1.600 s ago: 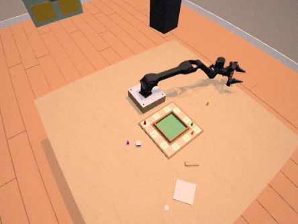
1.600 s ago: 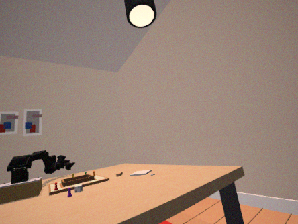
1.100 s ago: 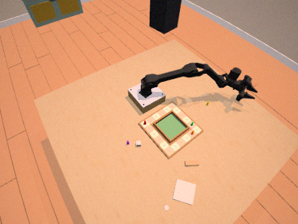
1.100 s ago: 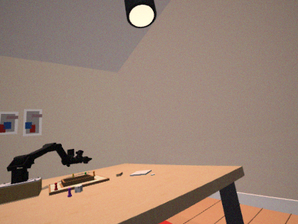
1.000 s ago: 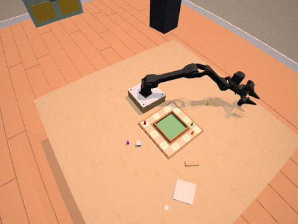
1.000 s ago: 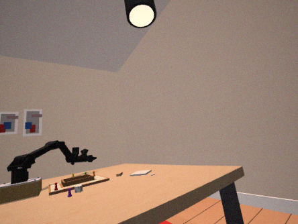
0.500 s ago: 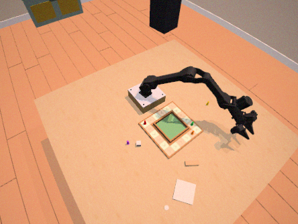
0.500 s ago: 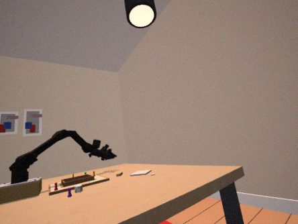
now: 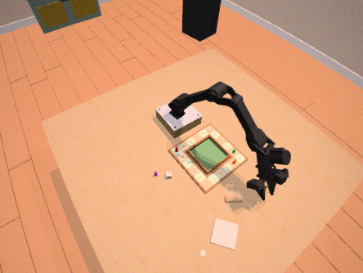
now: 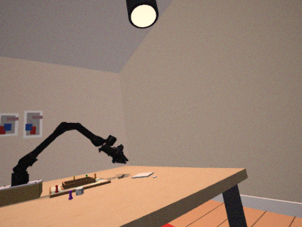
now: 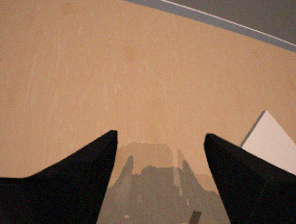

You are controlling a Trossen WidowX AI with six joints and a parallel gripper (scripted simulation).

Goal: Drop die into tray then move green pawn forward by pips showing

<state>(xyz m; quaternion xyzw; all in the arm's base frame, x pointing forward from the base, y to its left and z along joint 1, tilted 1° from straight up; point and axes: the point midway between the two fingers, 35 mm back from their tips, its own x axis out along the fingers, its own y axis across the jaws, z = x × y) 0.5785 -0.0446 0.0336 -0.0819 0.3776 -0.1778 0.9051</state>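
My gripper tip is 39 cm past the white die, 20 cm to the left of it and 7 cm above it. Round my gripper tip: orange pawn 21 cm behind, 7 cm to the left, 5 cm below; white sheet 4 cm behind, 22 cm to the right, 8 cm below; wooden block 10 cm behind, 7 cm to the right, 7 cm below.
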